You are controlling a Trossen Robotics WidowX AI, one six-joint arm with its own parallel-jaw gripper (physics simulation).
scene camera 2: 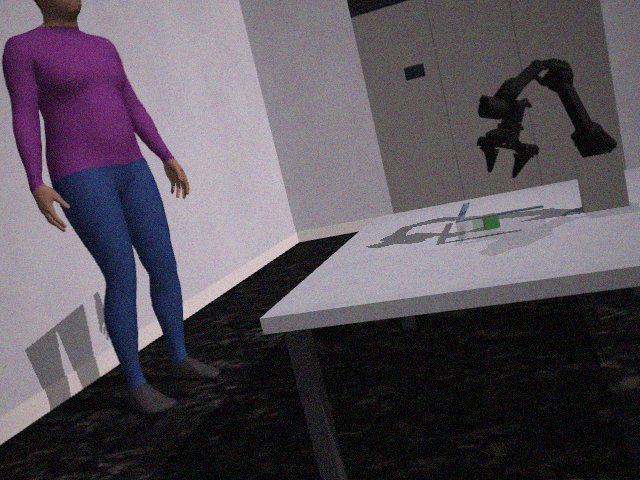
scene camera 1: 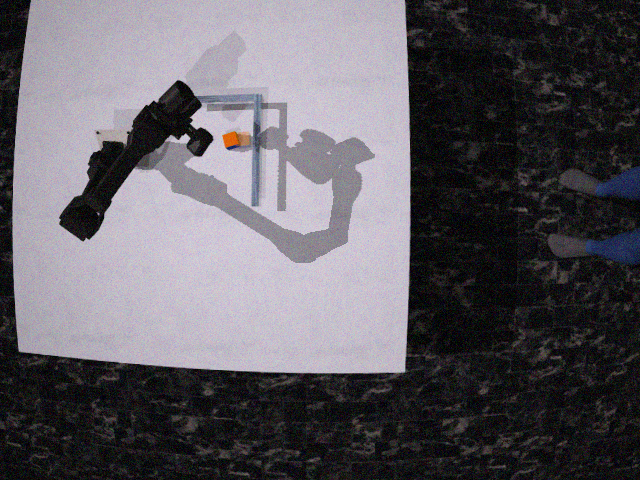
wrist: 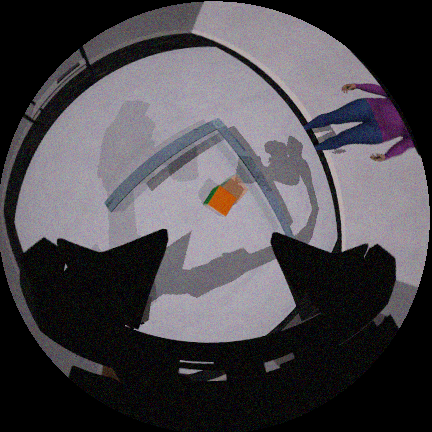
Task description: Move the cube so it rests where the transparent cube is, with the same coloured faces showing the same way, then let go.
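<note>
The cube rests on the table with its orange face up. A green side shows in scene camera 2 and the wrist view, and a sliver of blue in scene camera 1. The transparent cube, pale orange on top and pale green on a side, is right beside it, on its right in scene camera 1; the two look touching or overlapping slightly. My gripper is open and empty, high above the table. In scene camera 1 it is left of the cube, its fingertips partly hidden.
A blue-grey L-shaped bar frames the cubes on two sides, with the transparent cube close to one arm of it. The white table carries dark arm shadows. A person stands beyond the table.
</note>
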